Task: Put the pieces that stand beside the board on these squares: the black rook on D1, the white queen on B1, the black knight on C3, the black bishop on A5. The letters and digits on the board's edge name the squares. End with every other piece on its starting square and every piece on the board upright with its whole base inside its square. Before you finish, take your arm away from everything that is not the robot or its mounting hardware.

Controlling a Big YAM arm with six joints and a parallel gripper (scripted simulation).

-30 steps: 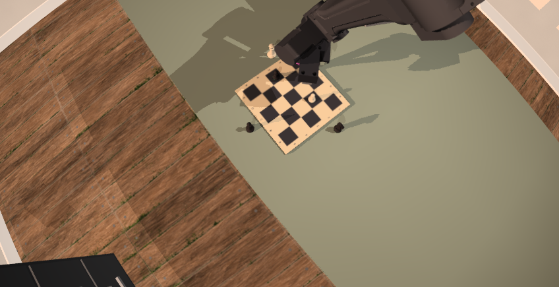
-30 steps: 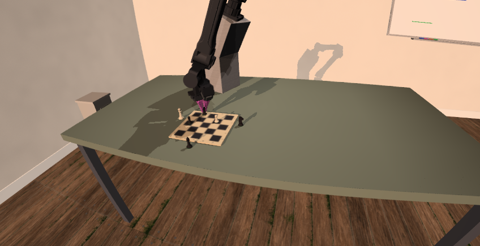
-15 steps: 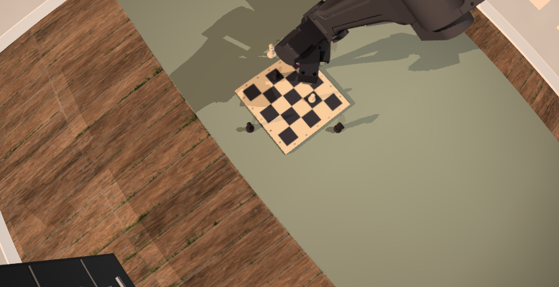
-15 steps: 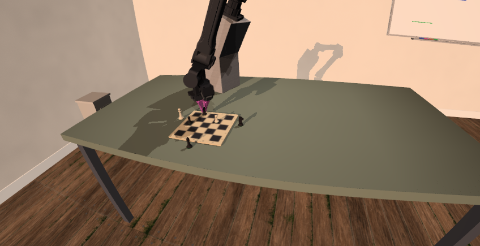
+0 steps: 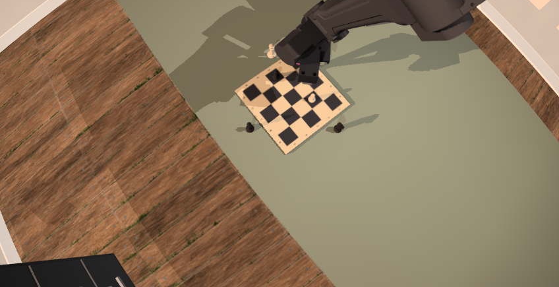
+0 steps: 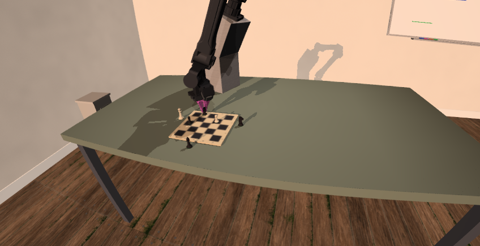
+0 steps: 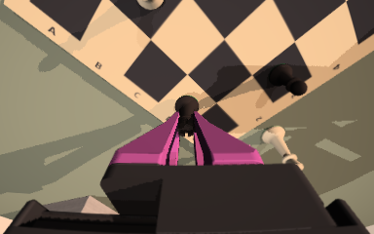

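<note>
Now: the white queen 6 cm ahead of my hand and 9 cm to the right of it. Round my hand: small white piece: 4 cm ahead, 8 cm to the left, 1 cm below; then chessboard: 8 cm ahead, 5 cm to the left, 3 cm below.
</note>
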